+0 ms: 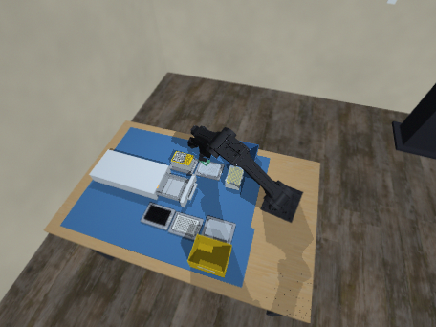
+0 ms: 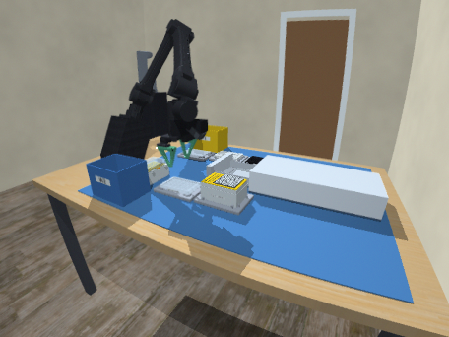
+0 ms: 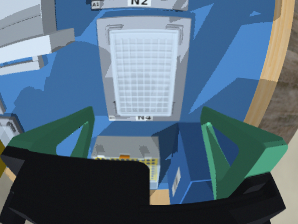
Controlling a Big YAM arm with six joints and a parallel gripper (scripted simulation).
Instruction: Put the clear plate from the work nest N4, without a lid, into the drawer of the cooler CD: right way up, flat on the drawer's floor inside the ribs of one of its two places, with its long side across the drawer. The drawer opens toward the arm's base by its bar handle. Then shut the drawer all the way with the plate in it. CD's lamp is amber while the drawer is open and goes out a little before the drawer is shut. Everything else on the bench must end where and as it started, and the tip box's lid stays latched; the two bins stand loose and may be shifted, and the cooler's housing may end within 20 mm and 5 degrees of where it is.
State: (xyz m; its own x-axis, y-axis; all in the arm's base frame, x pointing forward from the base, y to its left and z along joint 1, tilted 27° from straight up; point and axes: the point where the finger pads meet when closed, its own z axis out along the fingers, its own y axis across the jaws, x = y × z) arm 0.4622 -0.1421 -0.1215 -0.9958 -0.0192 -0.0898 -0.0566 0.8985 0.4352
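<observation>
Right now my hand is 10 cm above the clear plate and 1 cm past it. Also, from my hand: blue bin 18 cm behind, 13 cm to the right, 8 cm below; yellow-labelled tip box 16 cm ahead, 6 cm below, 1 cm to the left; grey work nest 11 cm below, 1 cm behind.
</observation>
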